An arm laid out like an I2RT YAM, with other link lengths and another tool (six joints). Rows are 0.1 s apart.
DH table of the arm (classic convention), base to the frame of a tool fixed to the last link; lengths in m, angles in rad. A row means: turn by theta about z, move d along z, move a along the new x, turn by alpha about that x. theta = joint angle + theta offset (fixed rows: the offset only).
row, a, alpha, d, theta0
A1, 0.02, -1.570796, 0.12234, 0
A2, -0.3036, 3.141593, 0, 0
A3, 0.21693, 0, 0, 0.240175
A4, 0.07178, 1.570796, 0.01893, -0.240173
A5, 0, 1.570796, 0.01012, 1.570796
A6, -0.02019, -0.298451, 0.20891, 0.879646
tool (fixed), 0, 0, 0.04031, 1.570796
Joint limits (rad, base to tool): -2.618..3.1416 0..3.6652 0..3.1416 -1.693..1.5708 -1.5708..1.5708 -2.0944..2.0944
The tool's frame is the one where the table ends.
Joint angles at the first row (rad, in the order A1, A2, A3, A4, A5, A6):
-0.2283 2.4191 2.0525 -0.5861 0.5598 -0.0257
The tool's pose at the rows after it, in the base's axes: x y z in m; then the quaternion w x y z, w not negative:
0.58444, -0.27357, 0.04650, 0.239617, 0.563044, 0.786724, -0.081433
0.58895, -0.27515, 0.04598, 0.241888, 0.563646, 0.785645, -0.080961
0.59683, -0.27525, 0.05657, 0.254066, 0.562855, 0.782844, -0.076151
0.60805, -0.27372, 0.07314, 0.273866, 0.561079, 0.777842, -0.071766
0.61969, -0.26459, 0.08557, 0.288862, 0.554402, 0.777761, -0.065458
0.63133, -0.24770, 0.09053, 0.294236, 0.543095, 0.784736, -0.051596
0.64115, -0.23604, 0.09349, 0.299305, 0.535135, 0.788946, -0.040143
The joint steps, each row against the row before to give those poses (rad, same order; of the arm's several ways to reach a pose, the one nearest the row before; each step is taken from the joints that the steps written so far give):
-0.0034 0.0217 0.0130 -0.0035 0.0023 0.0003
-0.0004 0.0176 0.0302 -0.0080 0.0011 0.0008
0.0030 0.0016 0.0309 -0.0027 0.0012 0.0000
0.0099 -0.0001 0.0388 0.0016 0.0111 0.0011
0.0191 0.0000 0.0286 0.0027 0.0053 -0.0003
0.0225 0.0016 0.0191 -0.0016 -0.0175 0.0000
0.0149 0.0069 0.0199 0.0023 -0.0145 0.0003

